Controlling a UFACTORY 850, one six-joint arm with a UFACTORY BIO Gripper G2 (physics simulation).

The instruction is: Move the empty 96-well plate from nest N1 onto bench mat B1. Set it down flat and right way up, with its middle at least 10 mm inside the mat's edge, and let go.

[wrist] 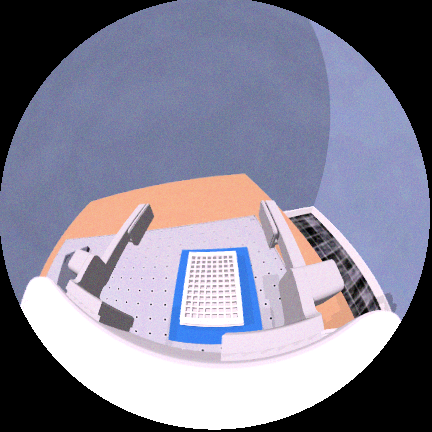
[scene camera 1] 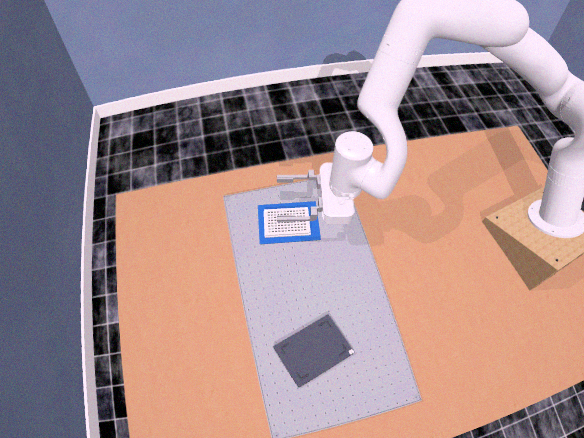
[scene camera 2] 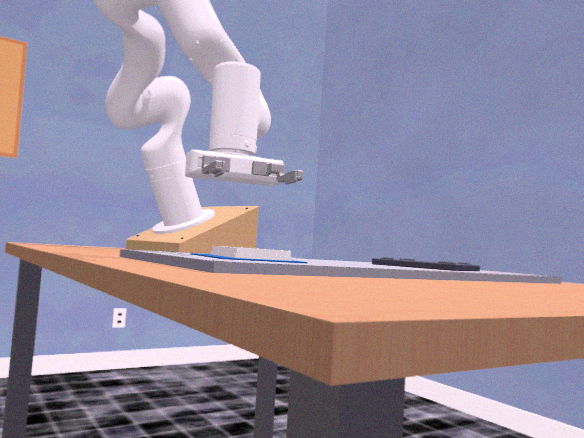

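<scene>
The white 96-well plate [scene camera 1: 287, 229] [scene camera 2: 252, 252] [wrist: 211, 290] lies flat, wells up, on the blue bench mat B1 [scene camera 1: 280, 240] [scene camera 2: 205, 255] [wrist: 200, 335]. Blue shows around it in the wrist view, and its middle is well inside the mat's edge. My gripper [scene camera 1: 278, 198] [scene camera 2: 254, 173] [wrist: 206, 206] is open and empty, high above the mat. In scene camera 1 one finger overlaps the plate in the picture, but scene camera 2 shows a wide gap below the fingers. The dark grey nest N1 [scene camera 1: 313, 350] [scene camera 2: 425, 264] holds no plate.
The mat and nest are on a grey perforated board [scene camera 1: 330, 280] [scene camera 2: 330, 268] [wrist: 140, 270] on the orange-brown table [scene camera 1: 180, 300] [scene camera 2: 320, 300]. The arm's wooden base block [scene camera 1: 515, 250] [scene camera 2: 225, 230] stands on the table. The nest has a small white mark at one corner.
</scene>
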